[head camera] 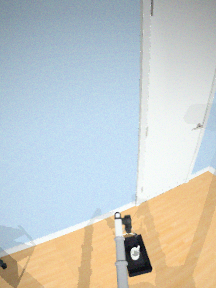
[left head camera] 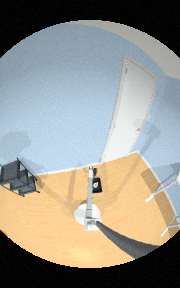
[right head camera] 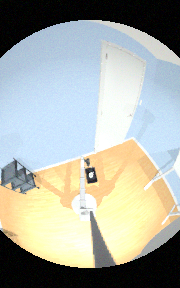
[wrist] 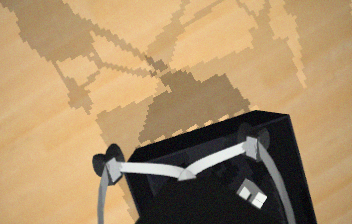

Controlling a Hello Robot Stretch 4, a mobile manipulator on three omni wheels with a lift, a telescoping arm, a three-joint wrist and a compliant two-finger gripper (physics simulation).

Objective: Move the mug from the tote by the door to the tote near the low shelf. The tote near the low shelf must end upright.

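Places are measured from the robot's base along level axes (x ahead, y left, z up), in metres.
Pixels of known places: gripper, fingertip midpoint: [head camera: 128,236] [left head camera: 93,177] [right head camera: 87,167] [wrist: 180,146].
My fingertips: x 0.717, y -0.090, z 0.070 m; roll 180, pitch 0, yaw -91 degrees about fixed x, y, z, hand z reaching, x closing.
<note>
Behind a point stands the place of what it marks.
A black tote [head camera: 145,266] @[x 0.481, y -0.219, z -0.024 m] [left head camera: 99,190] @[x 0.470, y -0.232, z -0.025 m] [right head camera: 90,180] @[x 0.467, y -0.135, z -0.024 m] [wrist: 301,170] @[x 0.664, y -0.225, z 0.072 m] sits upright on the floor near the door. A white mug [head camera: 135,252] @[x 0.601, y -0.147, z -0.016 m] [left head camera: 96,185] @[x 0.574, y -0.170, z -0.015 m] [right head camera: 91,175] @[x 0.571, y -0.160, z -0.016 m] is inside it. In the wrist view, a small pale part of the mug [wrist: 251,193] @[x 0.631, y -0.172, z 0.039 m] shows at the lower right; the rest is hidden by the dark gripper body. My gripper [head camera: 131,234] @[x 0.717, y -0.090, z 0.070 m] [wrist: 180,146] @[x 0.717, y -0.090, z 0.070 m] is open, its fingertips wide apart with nothing between them. It is above the tote's wall-side end, the left fingertip outside the tote's edge in the wrist view. The tote near the low shelf does not show.
A white door [head camera: 175,100] @[x 1.249, y -0.575, z 1.221 m] [left head camera: 131,110] @[x 1.248, y -0.573, z 1.271 m] [right head camera: 120,95] @[x 1.260, y -0.603, z 1.285 m] stands in the blue wall beyond the tote. A dark shelf unit [left head camera: 10,170] @[x 0.291, y 1.259, z 0.635 m] [right head camera: 10,171] @[x 0.287, y 1.224, z 0.635 m] stands at the far left. White legs of furniture [left head camera: 161,190] [right head camera: 159,179] stand at the right.
</note>
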